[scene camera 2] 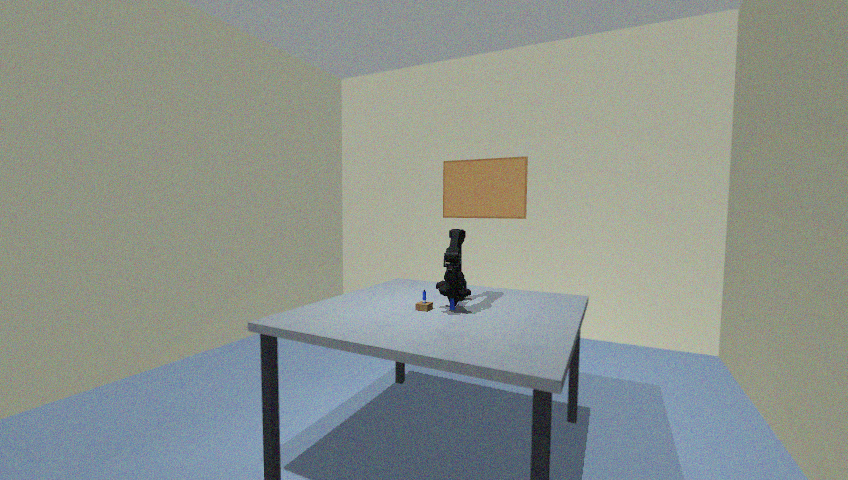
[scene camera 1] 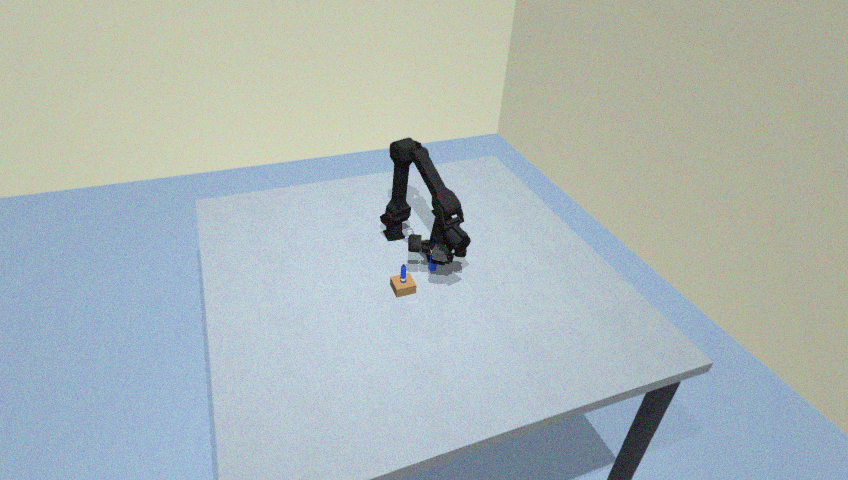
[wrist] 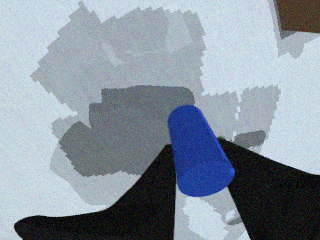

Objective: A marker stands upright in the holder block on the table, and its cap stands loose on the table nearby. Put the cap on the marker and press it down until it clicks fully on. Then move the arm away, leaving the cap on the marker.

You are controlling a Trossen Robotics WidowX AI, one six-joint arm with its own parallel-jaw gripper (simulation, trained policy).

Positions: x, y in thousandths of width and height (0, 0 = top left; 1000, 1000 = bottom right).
Scene:
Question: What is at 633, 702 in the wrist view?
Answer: A blue cap.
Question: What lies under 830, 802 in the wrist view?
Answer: The gripper.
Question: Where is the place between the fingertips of the gripper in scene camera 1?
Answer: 510, 547

